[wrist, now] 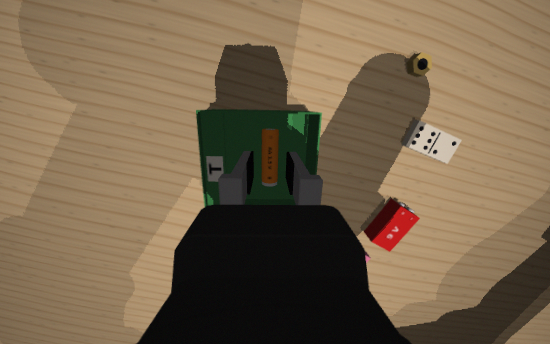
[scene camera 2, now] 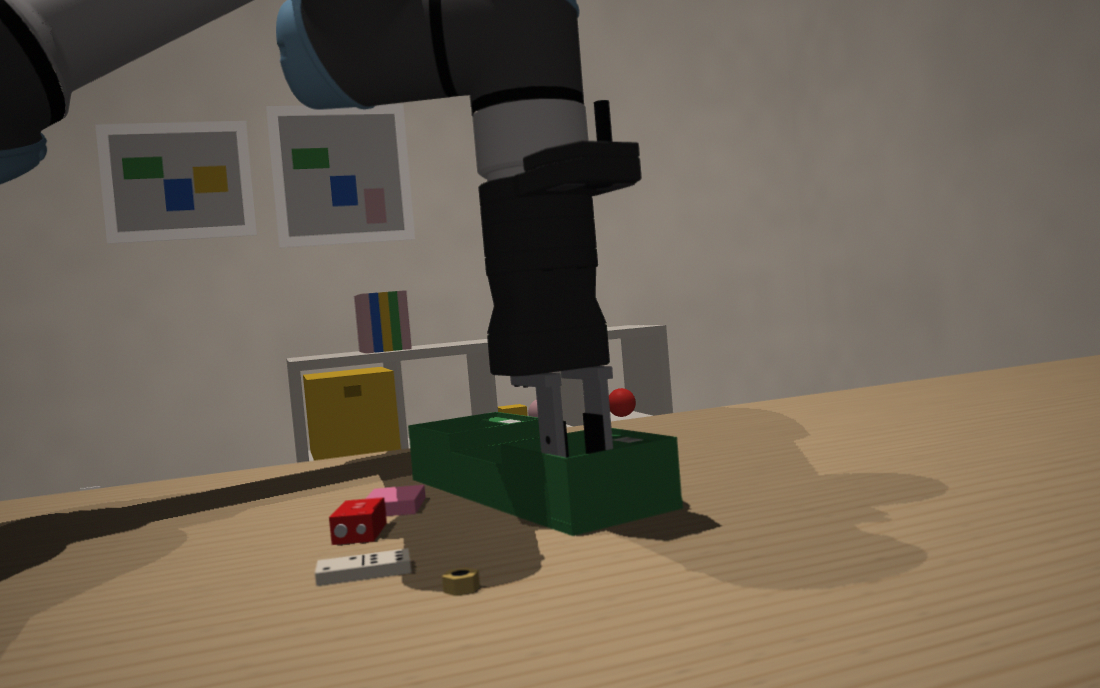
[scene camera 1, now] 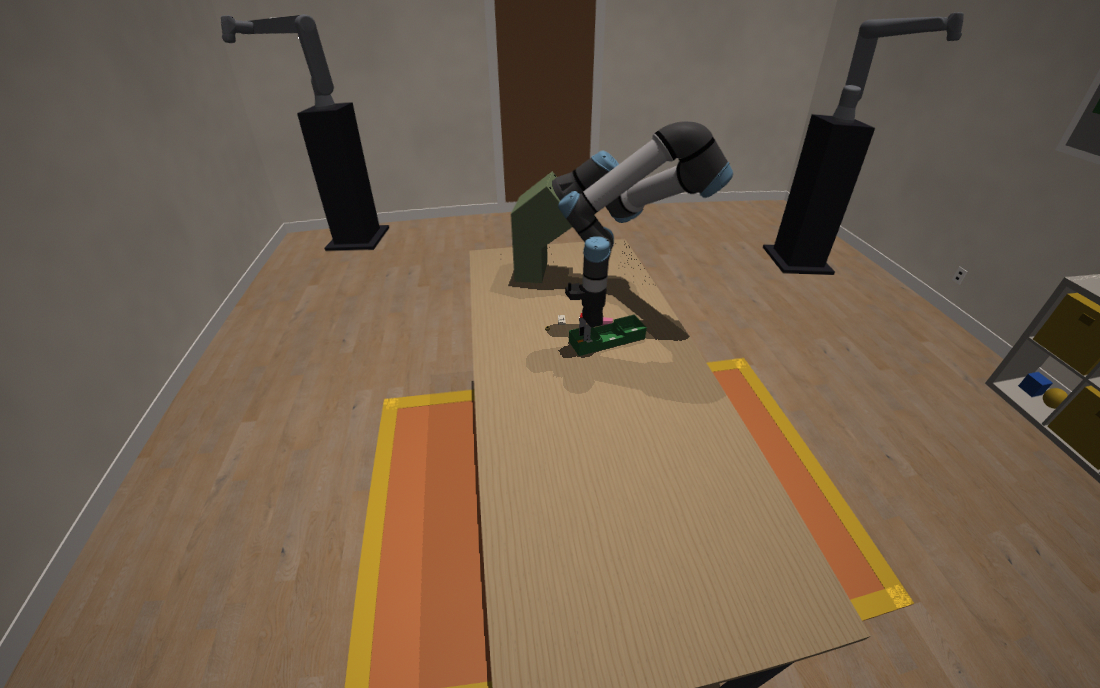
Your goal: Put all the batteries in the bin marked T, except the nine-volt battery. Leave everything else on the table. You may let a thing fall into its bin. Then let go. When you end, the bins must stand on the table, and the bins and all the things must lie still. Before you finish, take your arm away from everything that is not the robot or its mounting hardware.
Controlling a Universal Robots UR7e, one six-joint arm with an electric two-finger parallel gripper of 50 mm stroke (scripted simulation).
Labels:
my gripper: wrist; scene camera 2 579,470; scene camera 1
joined green bins: wrist; scene camera 2; scene camera 1 612,334
same spot on joined green bins: [wrist: 223,135] = [scene camera 2: 635,444]
same spot on my gripper: [wrist: 306,189] = [scene camera 1: 581,319]

